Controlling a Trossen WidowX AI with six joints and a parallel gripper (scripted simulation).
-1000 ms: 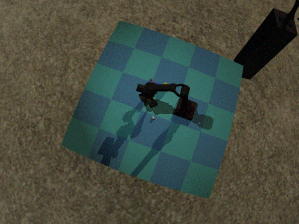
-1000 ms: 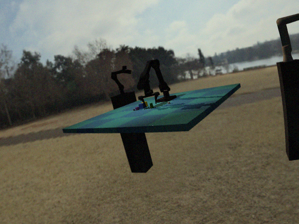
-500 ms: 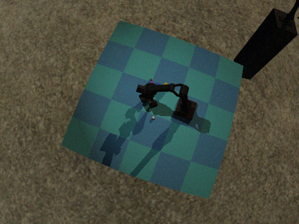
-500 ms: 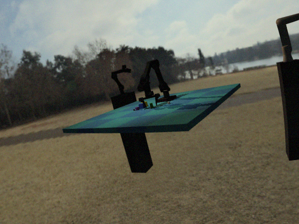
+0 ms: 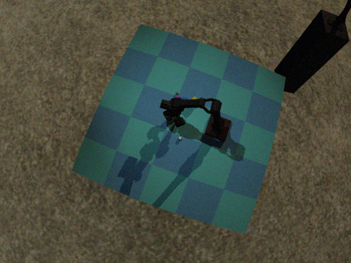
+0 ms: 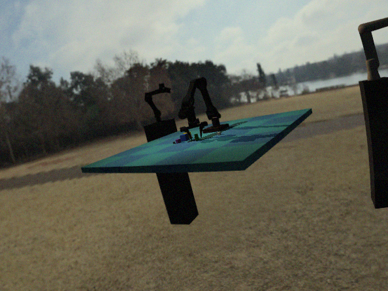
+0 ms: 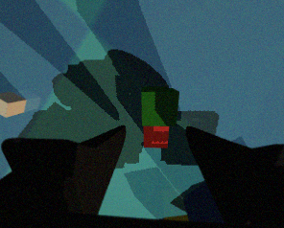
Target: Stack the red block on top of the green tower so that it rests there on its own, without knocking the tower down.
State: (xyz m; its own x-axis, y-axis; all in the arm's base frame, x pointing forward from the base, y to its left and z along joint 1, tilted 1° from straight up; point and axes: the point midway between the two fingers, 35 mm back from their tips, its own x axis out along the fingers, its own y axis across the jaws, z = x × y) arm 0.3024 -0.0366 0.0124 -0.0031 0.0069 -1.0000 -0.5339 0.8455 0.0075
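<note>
Right now my gripper tip is 120 mm to the left of the blue block, 50 mm past it and 20 mm below it. Also, from my gripper tip: red block: right at my gripper tip; purple block: 140 mm to the right, 10 mm above; yellow block: 130 mm to the right, 120 mm behind, 20 mm above.
</note>
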